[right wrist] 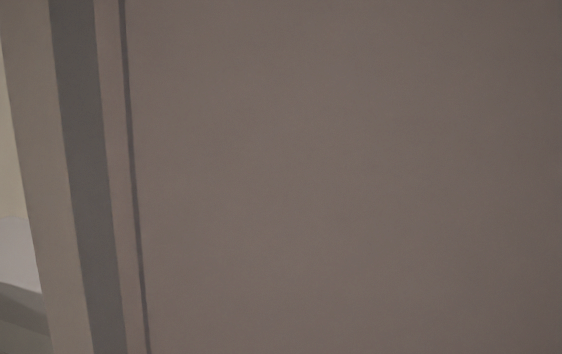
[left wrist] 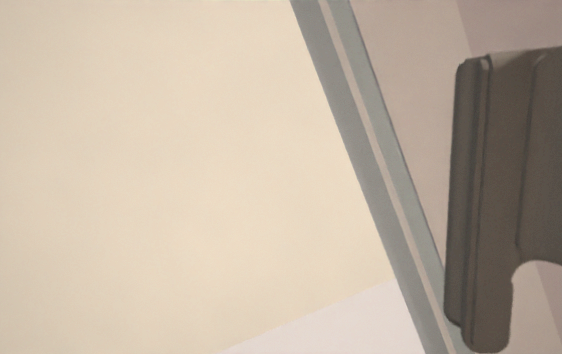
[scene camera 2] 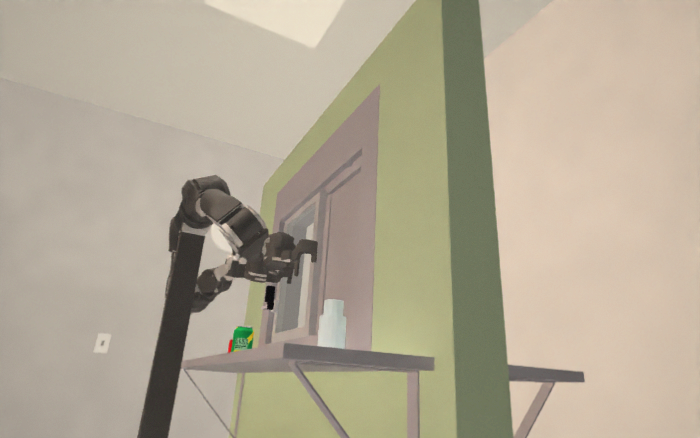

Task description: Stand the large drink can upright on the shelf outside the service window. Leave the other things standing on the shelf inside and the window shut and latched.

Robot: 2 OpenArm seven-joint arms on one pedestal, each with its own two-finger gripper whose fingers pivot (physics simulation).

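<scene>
A green can (scene camera 2: 242, 338) stands on the inner shelf (scene camera 2: 356, 356), with a red thing (scene camera 2: 230, 346) partly hidden behind it. I cannot tell which is the large drink can. A pale bottle-shaped thing (scene camera 2: 332, 325) stands nearer. The window's glazed sash (scene camera 2: 315, 263) is at the far side of its frame; whether it is latched I cannot tell. My right gripper (scene camera 2: 306, 259) is open and empty before the window, above the shelf. My left gripper is mostly hidden behind the right arm; one finger (left wrist: 482, 200) shows beside a grey strip (left wrist: 370, 165). It is partly open and empty.
The outer shelf (scene camera 2: 547, 373) shows partly beyond the green wall (scene camera 2: 412, 247); no can shows on that part. A black piece (scene camera 2: 269, 298) is at the sash's far edge. A mauve panel (right wrist: 340, 175) (scene camera 2: 351, 258) fills much of the right wrist view.
</scene>
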